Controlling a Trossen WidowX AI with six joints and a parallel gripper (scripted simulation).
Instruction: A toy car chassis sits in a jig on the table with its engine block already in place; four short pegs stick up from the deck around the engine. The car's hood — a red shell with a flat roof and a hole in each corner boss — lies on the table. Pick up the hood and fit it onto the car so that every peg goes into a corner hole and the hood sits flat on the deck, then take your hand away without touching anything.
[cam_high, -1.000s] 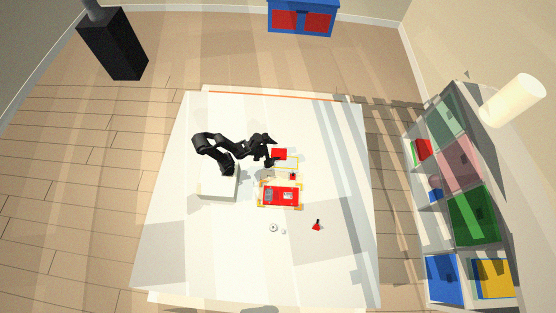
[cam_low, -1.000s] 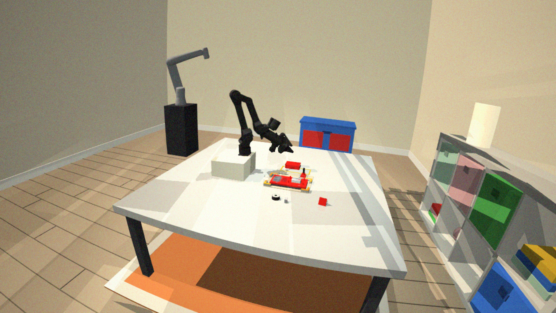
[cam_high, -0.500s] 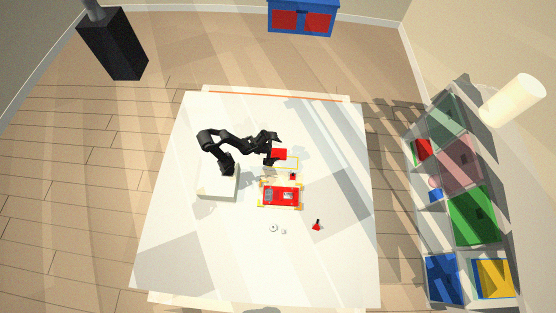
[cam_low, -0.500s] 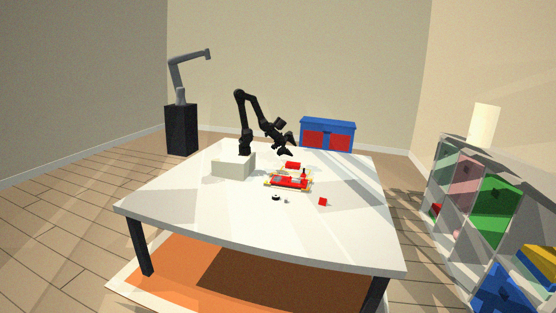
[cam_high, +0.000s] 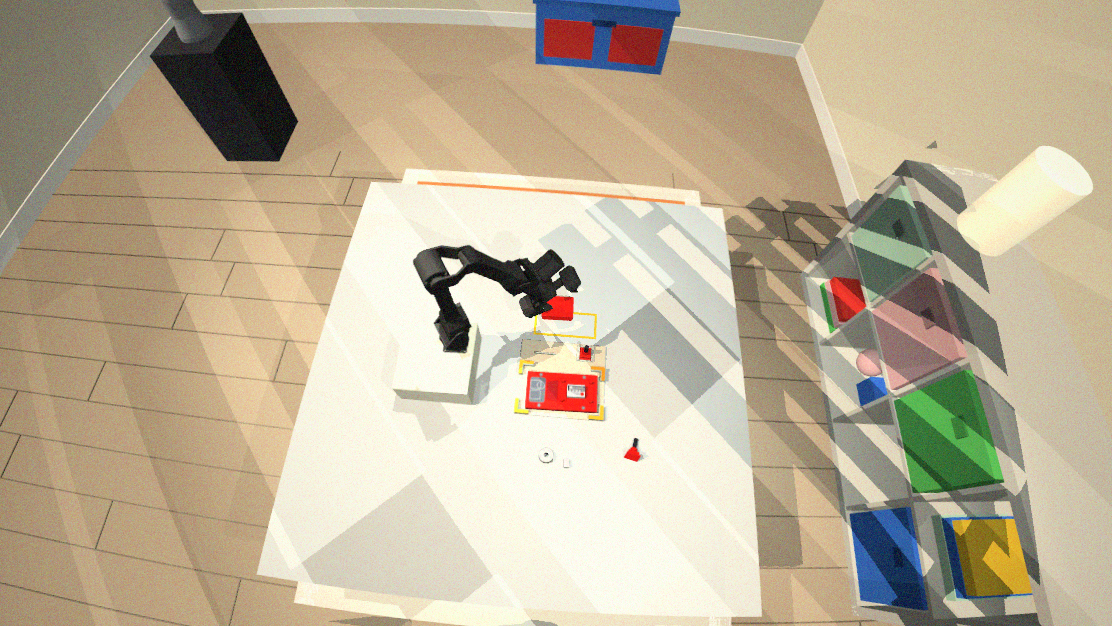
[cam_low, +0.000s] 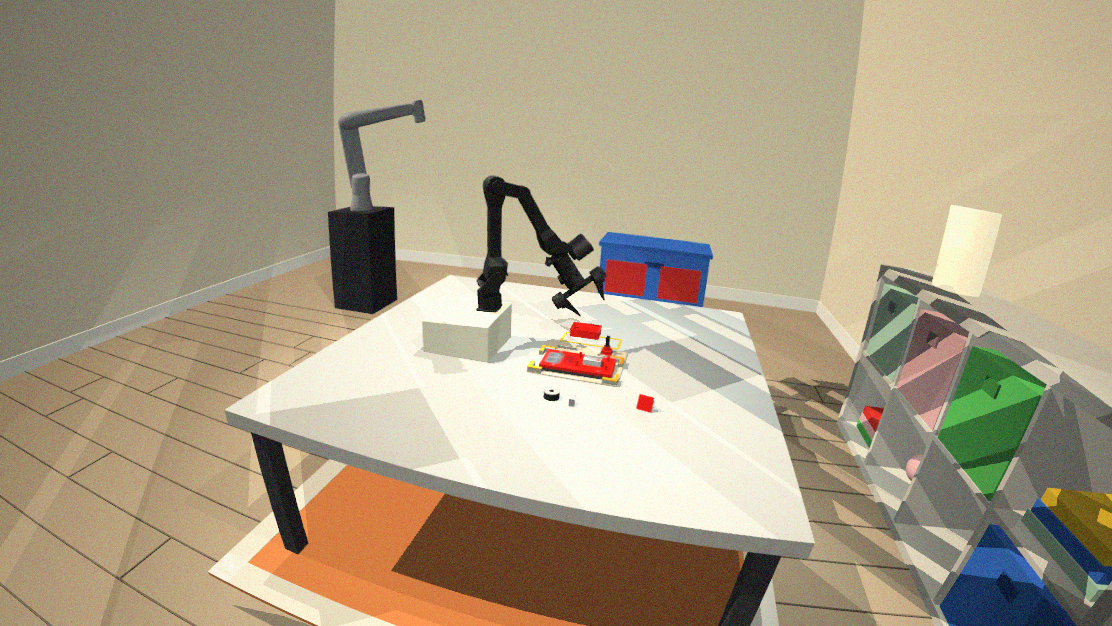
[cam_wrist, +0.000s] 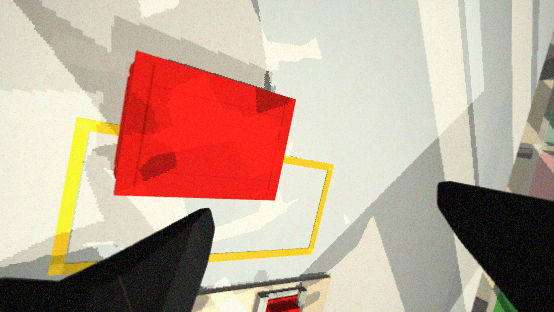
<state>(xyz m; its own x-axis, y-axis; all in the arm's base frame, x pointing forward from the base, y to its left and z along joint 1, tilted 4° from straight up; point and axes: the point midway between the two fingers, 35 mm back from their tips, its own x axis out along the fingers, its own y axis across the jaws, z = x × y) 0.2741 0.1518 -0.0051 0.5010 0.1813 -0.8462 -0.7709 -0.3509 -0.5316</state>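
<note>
Right now my gripper tip is 2 cm past the red hood, 1 cm to the right of it and 8 cm above it. From my gripper tip the other things lie so: grey engine block 5 cm ahead, 25 cm to the right, 7 cm below.
</note>
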